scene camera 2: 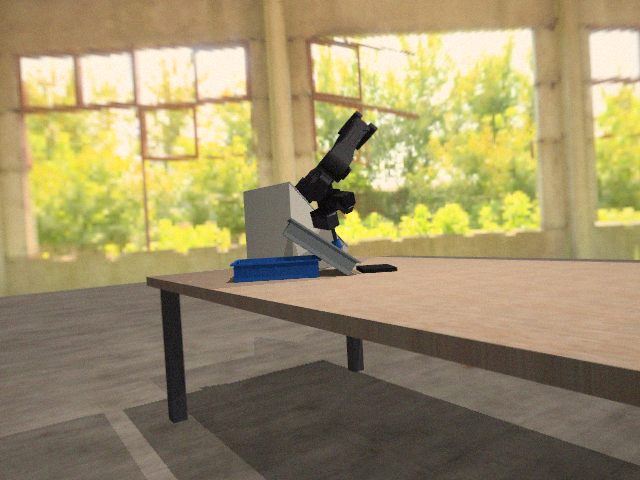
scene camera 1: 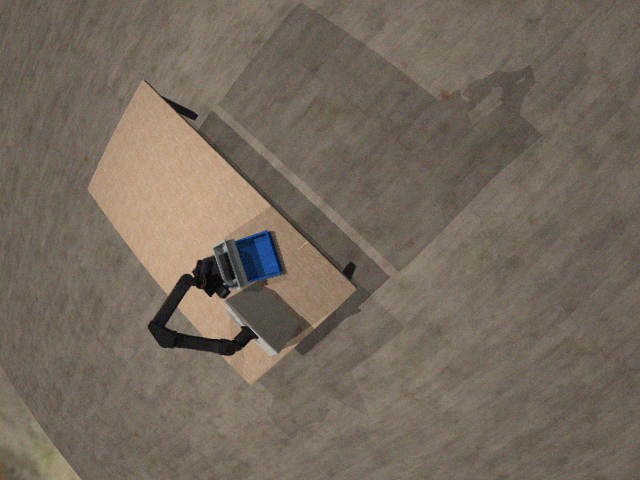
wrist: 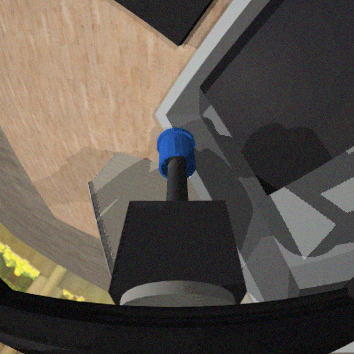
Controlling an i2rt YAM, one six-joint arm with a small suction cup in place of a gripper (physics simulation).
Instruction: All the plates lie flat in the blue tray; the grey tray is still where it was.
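Places are measured from the arm's base along level axes (x left, y back, z up), in metres.
Pixels of known places: hand at its tool point: [scene camera 1: 227, 287] [wrist: 176, 144]; arm's base at its link origin: [scene camera 2: 289, 212] [scene camera 1: 249, 331].
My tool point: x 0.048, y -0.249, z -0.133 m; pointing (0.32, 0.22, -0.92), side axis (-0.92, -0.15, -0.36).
Ahead of a thing's pixels: the offset from my tool point to its middle. Level surfaces: height alone.
The blue tray {dx -0.224, dy -0.021, dz -0.039 m} [scene camera 1: 275, 253] [scene camera 2: 276, 269] lies flat on the table; no plate is seen in its visible part. The grey tray {dx -0.114, dy -0.074, dz +0.017 m} [scene camera 2: 321, 248] [wrist: 201, 60] is tilted beside it, its high end toward the blue tray. A black plate {dx -0.068, dy -0.085, dz -0.009 m} [scene camera 1: 224, 266] [wrist: 280, 75] lies inside the grey tray. Another black plate {dx +0.043, dy -0.144, dz -0.058 m} [scene camera 2: 376, 268] [wrist: 170, 17] lies flat on the table by the tray's low end. My gripper, a blue suction cup [scene camera 2: 337, 242] [wrist: 176, 150], is open, with nothing on it. It is close to the grey tray's side wall, near a corner; whether it touches is unclear.
A large pale grey block [scene camera 1: 268, 315] [scene camera 2: 266, 222] with a sloping face stands on the table {dz -0.064 m} [scene camera 1: 170, 180] [scene camera 2: 491, 304] close beside both trays and the arm. The arm [scene camera 1: 170, 304] reaches around the block. The table's edge runs beyond the blue tray.
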